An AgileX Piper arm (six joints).
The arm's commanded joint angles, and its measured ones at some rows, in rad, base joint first. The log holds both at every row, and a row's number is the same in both.
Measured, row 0: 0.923, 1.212, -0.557, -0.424, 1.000, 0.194
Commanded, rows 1 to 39: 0.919, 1.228, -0.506, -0.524, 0.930, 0.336; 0.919, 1.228, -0.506, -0.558, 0.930, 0.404; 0.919, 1.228, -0.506, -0.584, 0.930, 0.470; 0.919, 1.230, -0.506, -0.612, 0.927, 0.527; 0.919, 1.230, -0.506, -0.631, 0.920, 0.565; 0.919, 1.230, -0.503, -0.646, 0.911, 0.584; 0.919, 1.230, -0.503, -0.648, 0.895, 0.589; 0.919, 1.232, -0.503, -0.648, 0.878, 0.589; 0.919, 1.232, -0.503, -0.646, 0.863, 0.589; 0.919, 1.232, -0.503, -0.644, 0.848, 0.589; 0.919, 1.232, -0.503, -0.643, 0.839, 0.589; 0.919, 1.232, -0.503, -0.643, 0.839, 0.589; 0.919, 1.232, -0.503, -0.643, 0.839, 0.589; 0.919, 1.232, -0.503, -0.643, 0.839, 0.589; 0.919, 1.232, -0.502, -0.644, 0.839, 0.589; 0.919, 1.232, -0.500, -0.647, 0.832, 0.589; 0.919, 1.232, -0.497, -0.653, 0.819, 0.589; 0.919, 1.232, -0.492, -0.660, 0.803, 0.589; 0.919, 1.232, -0.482, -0.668, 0.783, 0.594; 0.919, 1.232, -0.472, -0.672, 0.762, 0.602; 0.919, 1.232, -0.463, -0.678, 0.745, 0.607; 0.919, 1.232, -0.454, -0.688, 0.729, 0.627; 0.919, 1.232, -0.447, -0.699, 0.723, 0.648; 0.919, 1.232, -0.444, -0.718, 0.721, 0.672; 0.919, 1.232, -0.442, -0.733, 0.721, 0.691; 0.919, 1.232, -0.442, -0.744, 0.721, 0.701; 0.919, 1.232, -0.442, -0.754, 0.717, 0.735; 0.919, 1.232, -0.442, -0.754, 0.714, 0.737; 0.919, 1.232, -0.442, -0.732, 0.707, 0.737; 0.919, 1.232, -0.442, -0.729, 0.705, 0.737; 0.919, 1.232, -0.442, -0.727, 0.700, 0.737; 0.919, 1.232, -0.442, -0.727, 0.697, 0.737; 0.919, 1.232, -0.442, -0.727, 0.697, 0.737; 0.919, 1.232, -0.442, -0.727, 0.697, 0.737; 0.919, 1.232, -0.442, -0.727, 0.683, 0.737; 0.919, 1.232, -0.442, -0.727, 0.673, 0.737; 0.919, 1.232, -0.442, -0.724, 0.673, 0.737; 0.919, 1.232, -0.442, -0.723, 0.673, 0.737; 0.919, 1.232, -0.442, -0.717, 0.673, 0.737
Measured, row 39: 0.923, 1.226, -0.446, -0.725, 0.679, 0.735
